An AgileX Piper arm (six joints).
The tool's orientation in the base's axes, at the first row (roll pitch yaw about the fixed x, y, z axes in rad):
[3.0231, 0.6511, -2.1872]
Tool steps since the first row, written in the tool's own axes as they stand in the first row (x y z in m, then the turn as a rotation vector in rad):
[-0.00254, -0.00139, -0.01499, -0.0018, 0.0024, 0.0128]
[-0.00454, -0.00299, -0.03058, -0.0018, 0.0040, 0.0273]
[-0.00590, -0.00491, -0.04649, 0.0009, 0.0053, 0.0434]
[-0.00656, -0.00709, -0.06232, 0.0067, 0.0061, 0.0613]
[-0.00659, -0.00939, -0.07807, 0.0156, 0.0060, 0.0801]
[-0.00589, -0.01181, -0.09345, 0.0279, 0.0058, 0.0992]
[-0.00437, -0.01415, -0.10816, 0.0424, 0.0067, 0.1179]
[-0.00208, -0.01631, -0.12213, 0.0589, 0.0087, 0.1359]
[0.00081, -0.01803, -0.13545, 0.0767, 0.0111, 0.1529]
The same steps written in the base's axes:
[-0.00142, -0.00745, 0.01325, 0.0020, 0.0096, -0.0088]
[-0.00306, -0.01570, 0.02662, 0.0043, 0.0185, -0.0201]
[-0.00480, -0.02471, 0.03983, 0.0060, 0.0264, -0.0343]
[-0.00662, -0.03426, 0.05253, 0.0071, 0.0331, -0.0519]
[-0.00860, -0.04424, 0.06477, 0.0079, 0.0378, -0.0722]
[-0.01073, -0.05454, 0.07627, 0.0072, 0.0404, -0.0947]
[-0.01314, -0.06496, 0.08675, 0.0044, 0.0419, -0.1182]
[-0.01586, -0.07538, 0.09619, -0.0003, 0.0423, -0.1422]
[-0.01908, -0.08559, 0.10480, -0.0063, 0.0415, -0.1662]

